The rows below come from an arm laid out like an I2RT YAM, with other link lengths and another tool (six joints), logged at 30 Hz.
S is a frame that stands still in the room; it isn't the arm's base.
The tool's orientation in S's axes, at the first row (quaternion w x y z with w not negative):
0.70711 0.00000 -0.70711 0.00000
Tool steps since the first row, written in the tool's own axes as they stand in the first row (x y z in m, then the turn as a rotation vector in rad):
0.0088 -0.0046 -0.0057 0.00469 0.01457 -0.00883
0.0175 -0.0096 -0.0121 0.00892 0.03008 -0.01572
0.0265 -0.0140 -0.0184 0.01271 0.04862 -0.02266
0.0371 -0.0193 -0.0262 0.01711 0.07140 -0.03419
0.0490 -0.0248 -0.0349 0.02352 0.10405 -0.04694
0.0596 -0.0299 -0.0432 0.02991 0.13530 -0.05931
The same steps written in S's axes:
0.0057 -0.0046 0.0088 0.00883 0.01457 0.00469
0.0121 -0.0096 0.0175 0.01572 0.03008 0.00892
0.0184 -0.0140 0.0265 0.02266 0.04862 0.01271
0.0262 -0.0193 0.0371 0.03419 0.07140 0.01711
0.0349 -0.0248 0.0490 0.04694 0.10405 0.02352
0.0432 -0.0299 0.0596 0.05931 0.13530 0.02991

